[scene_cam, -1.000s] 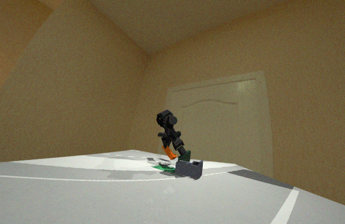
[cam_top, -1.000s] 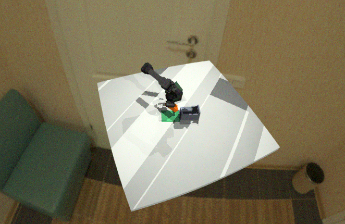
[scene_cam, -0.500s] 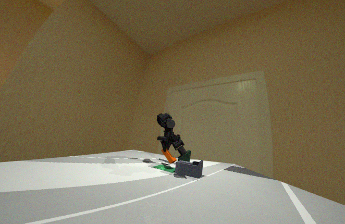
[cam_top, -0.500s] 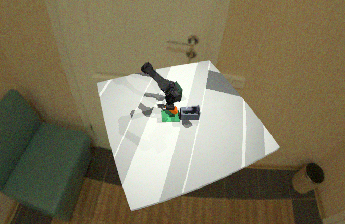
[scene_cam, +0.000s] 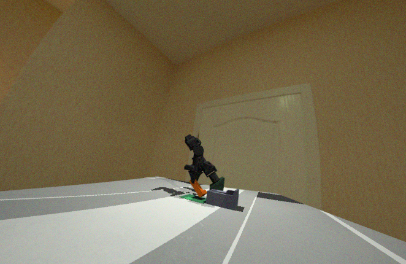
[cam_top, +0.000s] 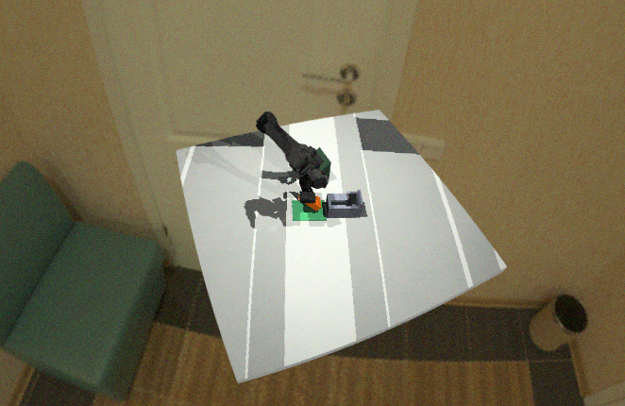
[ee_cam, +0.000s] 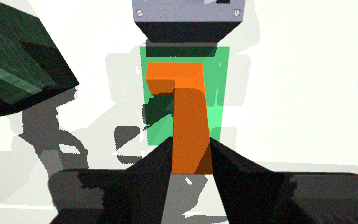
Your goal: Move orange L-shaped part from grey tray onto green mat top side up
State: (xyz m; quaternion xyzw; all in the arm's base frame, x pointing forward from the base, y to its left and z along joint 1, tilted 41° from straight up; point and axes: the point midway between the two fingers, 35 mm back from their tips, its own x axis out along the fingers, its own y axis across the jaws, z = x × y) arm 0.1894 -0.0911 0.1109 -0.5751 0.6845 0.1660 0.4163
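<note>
Now: gripper tip 4 cm to the right of the orange L-shaped part and 3 cm above it. The rest, counted from my gripper tip: grey tray 16 cm to the left, 10 cm below, 6 cm ahead; green mat 10 cm below, 2 cm to the left.
</note>
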